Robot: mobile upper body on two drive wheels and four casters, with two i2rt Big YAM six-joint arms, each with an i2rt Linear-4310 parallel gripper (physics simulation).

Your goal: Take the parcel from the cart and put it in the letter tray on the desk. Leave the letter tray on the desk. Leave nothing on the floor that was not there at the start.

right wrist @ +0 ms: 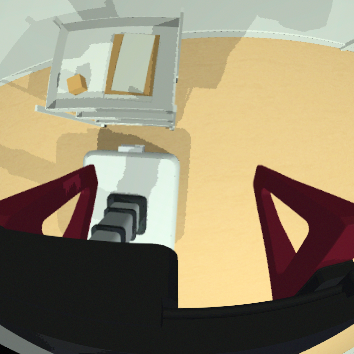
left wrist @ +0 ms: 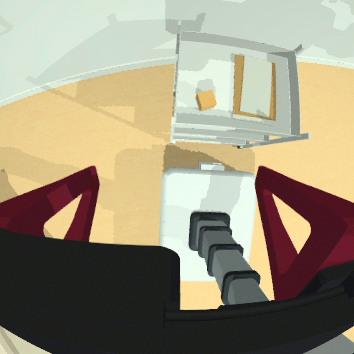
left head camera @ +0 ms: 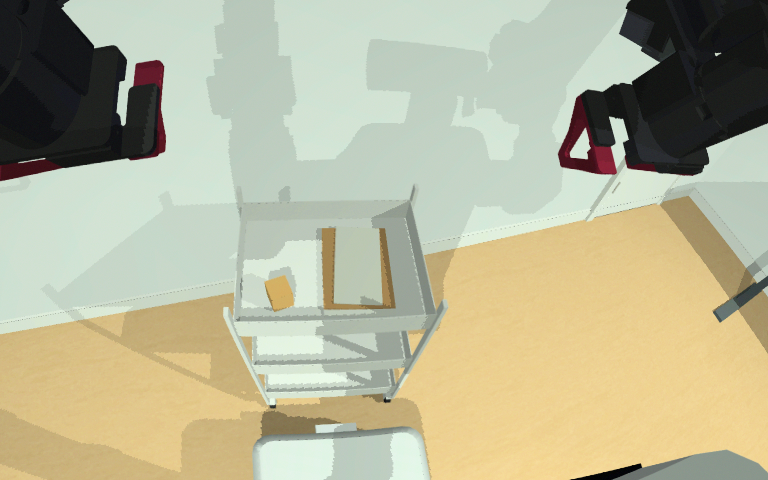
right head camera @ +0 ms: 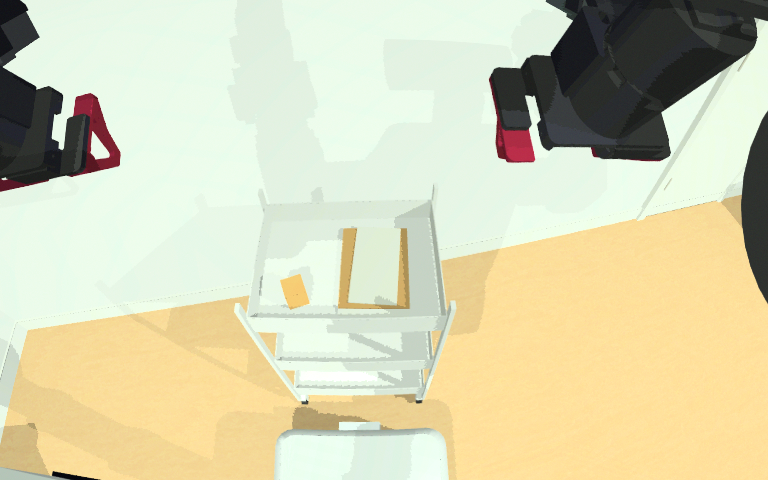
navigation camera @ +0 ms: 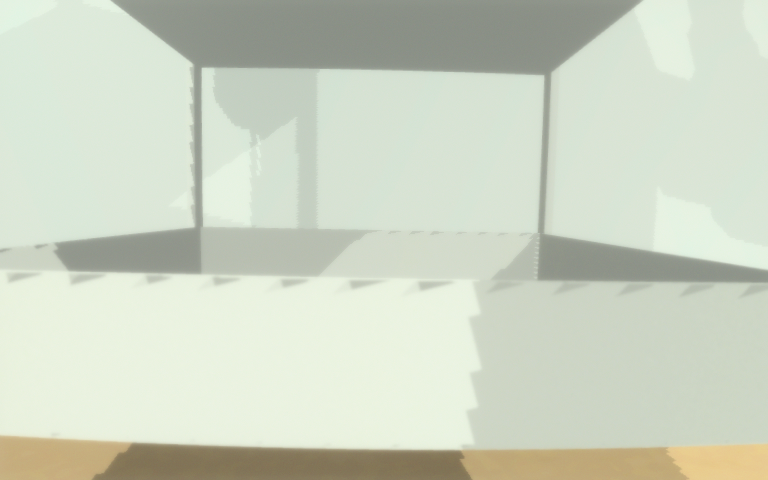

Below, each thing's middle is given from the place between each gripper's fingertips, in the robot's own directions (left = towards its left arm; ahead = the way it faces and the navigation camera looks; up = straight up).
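The parcel (left head camera: 280, 295) is well below my left hand, some way ahead of it and a good bit to the right of it.
As for my right hand, it's a long way above the parcel, a good way short of it and well to the right of it.
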